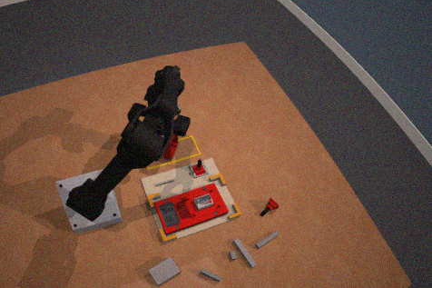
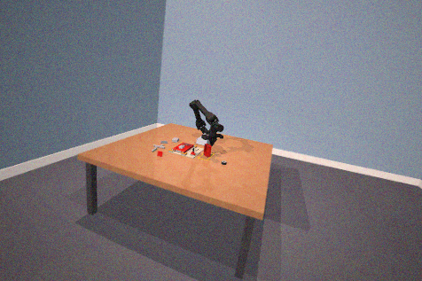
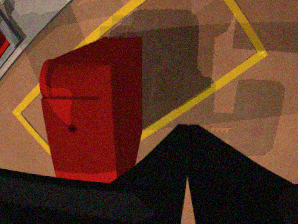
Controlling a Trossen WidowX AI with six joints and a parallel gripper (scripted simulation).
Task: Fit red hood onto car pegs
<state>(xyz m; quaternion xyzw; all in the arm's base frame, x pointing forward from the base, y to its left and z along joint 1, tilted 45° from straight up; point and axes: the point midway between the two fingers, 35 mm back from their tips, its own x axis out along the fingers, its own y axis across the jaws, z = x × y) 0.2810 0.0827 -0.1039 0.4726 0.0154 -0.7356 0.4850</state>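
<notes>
Right now the red hood is 3 cm below my gripper tip, 3 cm ahead of it and 2 cm to the right of it. Round my gripper tip: grey engine block: 24 cm to the right, 5 cm below, 4 cm ahead.
</notes>
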